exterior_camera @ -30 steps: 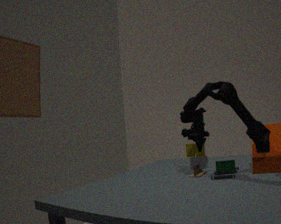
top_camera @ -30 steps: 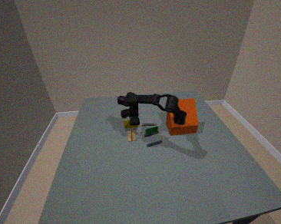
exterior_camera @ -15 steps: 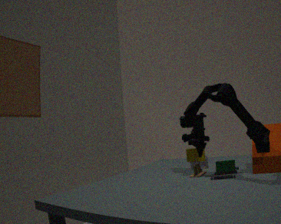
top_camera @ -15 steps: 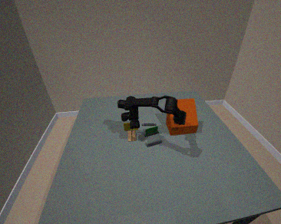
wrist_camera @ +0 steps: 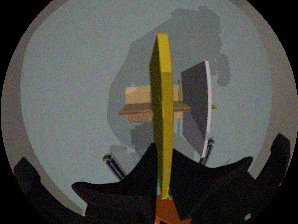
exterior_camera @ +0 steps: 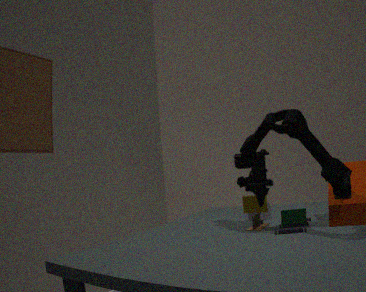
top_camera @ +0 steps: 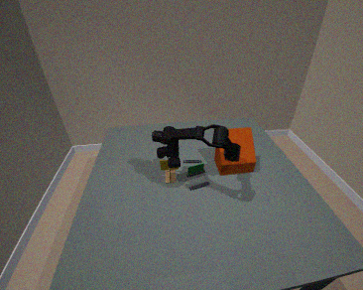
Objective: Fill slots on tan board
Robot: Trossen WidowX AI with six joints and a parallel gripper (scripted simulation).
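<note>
My gripper tip is now 6 cm above the tan board, 3 cm short of it and 2 cm to the left of it. The rest, counted from my gripper tip: yellow board (3 cm ahead); then green board (13 cm behind, 6 cm below, 2 cm to the right); then grey board (5 cm to the right, 4 cm below, 3 cm ahead).
</note>
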